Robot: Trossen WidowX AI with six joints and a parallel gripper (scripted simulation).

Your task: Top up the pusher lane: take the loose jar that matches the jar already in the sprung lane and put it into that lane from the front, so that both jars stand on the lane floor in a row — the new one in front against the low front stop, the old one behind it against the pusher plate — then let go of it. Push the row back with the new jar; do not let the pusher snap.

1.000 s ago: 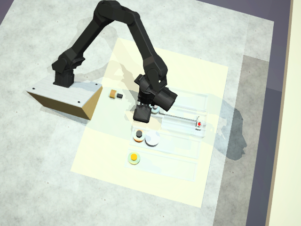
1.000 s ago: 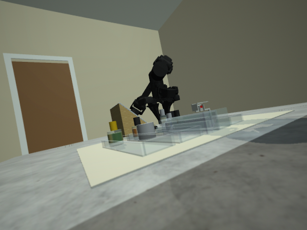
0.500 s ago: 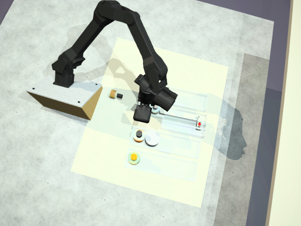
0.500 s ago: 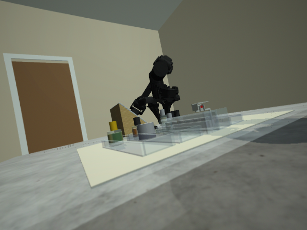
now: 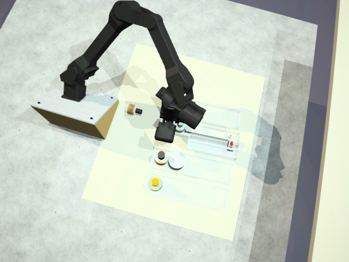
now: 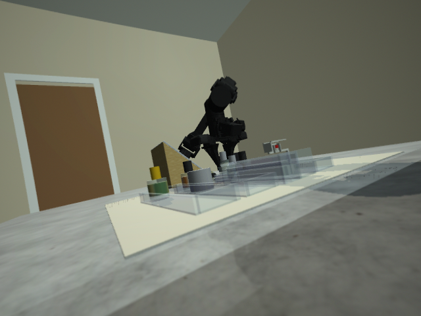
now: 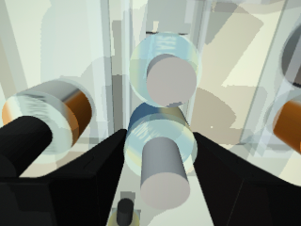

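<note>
Now: the grey puck 6 cm ahead of my gripper tip, 13 cm to the right of it and 2 cm below it. The rest, counted from my gripper tip: sprung lane: 15 cm ahead, 2 cm to the right, 3 cm below; then red mark: 23 cm ahead, 3 cm to the right, 2 cm above.
</note>
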